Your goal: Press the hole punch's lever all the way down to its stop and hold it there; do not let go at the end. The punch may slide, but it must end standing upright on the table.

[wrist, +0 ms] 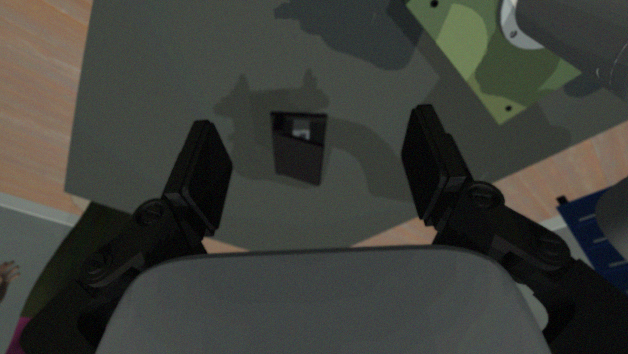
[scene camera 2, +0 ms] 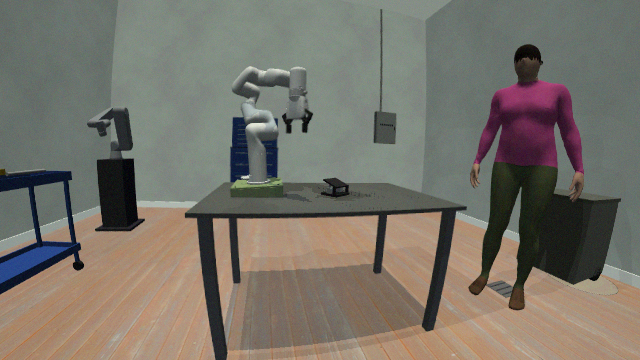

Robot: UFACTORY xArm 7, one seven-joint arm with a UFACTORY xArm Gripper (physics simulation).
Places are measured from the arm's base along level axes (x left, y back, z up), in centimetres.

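Pixels of known places: gripper, fingertip midpoint: (wrist: 313, 136) (scene camera 2: 296, 132); arm's base at its link origin: (scene camera 2: 258, 182).
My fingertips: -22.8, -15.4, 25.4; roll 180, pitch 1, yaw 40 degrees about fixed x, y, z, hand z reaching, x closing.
Observation:
Ahead of a thing's pixels: the offset from my fingertips to its top centre, as dx, dy, dz. Level surfaces: height alone.
The black hole punch {+14.0, -25.1, -22.6} (scene camera 2: 335, 187) (wrist: 298, 149) stands upright on the table {dz -31.2} (scene camera 2: 400, 202) (wrist: 165, 75). Its lever {+14.0, -25.1, -22.6} (scene camera 2: 335, 182) (wrist: 299, 159) is raised at a slant, with a gap between it and the base in the scene view. A small light grey part shows inside the punch in the wrist view. My gripper (scene camera 2: 297, 128) (wrist: 313, 136) is open and empty, pointing down. It hangs high above the table, well above the punch and a little to its left in the scene view. In the wrist view the punch appears between the two fingers, far below them.
The arm's green base plate (scene camera 2: 257, 188) (wrist: 500, 65) is on the table, left of the punch in the scene view. A person (scene camera 2: 530, 125) stands right of the table. A blue cart (scene camera 2: 37, 247), a second arm on a black pedestal (scene camera 2: 116, 192) and blue drawers (scene camera 2: 240, 165) stand around.

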